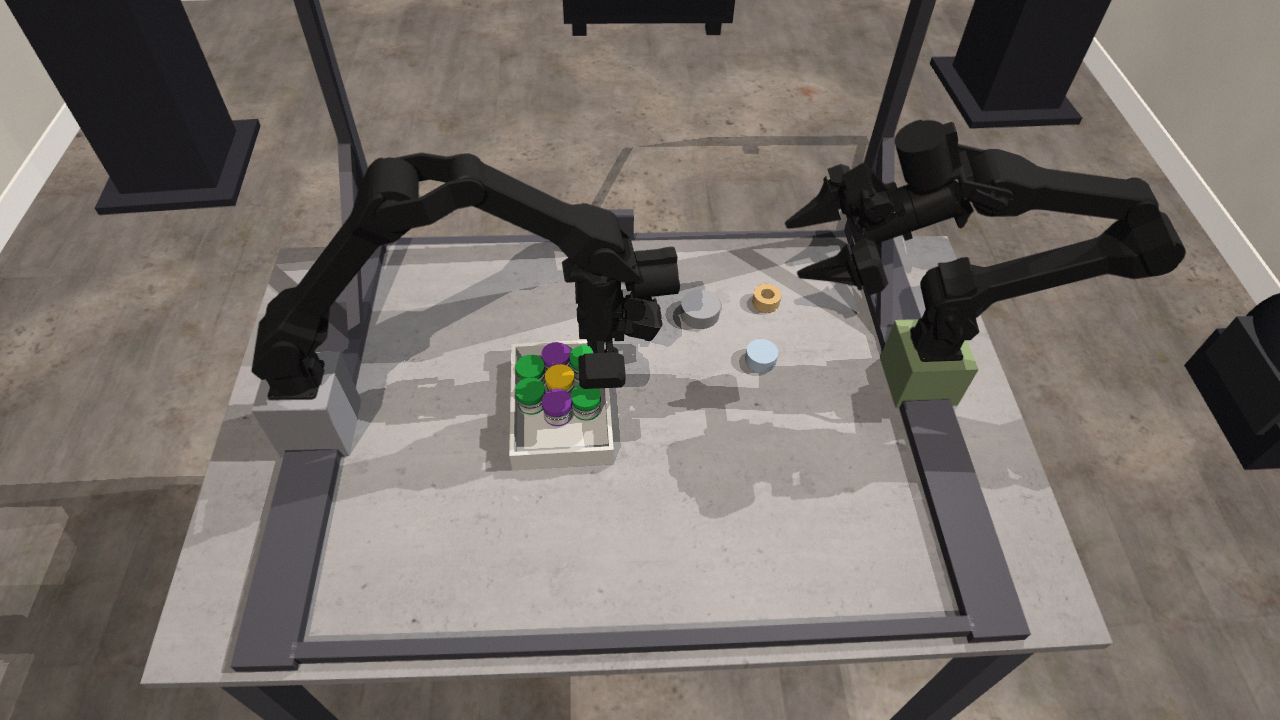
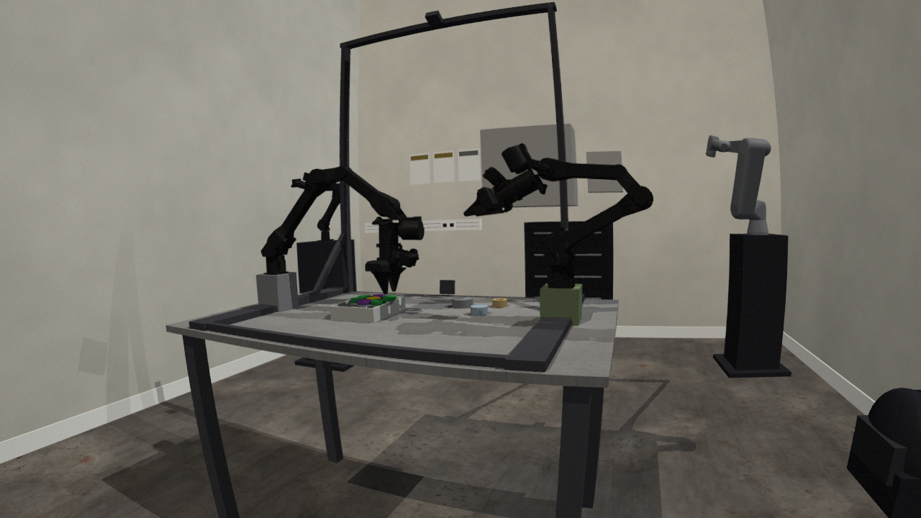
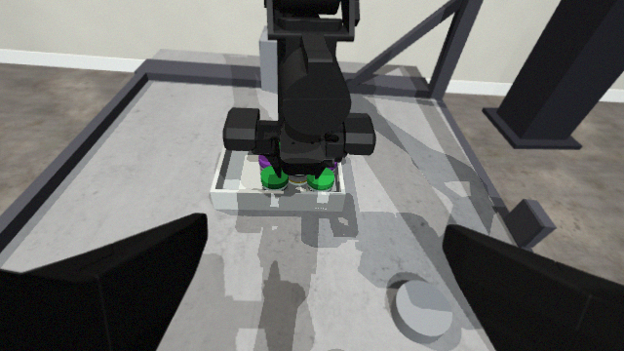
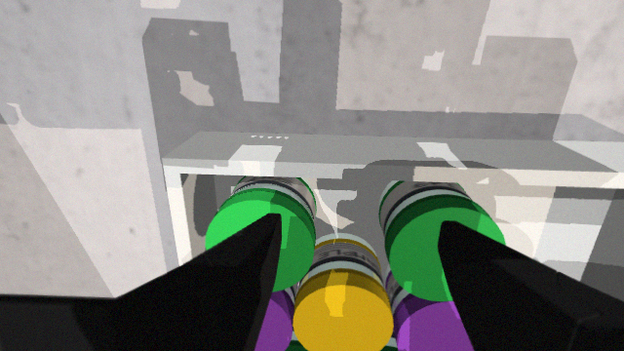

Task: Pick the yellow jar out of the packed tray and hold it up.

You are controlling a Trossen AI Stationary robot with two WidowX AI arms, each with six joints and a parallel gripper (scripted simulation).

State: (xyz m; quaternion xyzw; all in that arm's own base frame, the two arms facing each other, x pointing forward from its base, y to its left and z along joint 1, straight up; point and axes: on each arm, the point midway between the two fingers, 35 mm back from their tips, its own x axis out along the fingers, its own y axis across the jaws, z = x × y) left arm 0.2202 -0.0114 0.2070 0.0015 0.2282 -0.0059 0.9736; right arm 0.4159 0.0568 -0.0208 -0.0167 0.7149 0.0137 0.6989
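Now: right hand 60 mm to the left of the yellow jar and 70 mm above it. From my right hand the other things lie so: light blue disc (40 mm behind, 260 mm to the left, 90 mm below); tan ring (160 mm behind, 300 mm to the left, 90 mm below); grey disc (150 mm behind, 180 mm to the left, 80 mm below).
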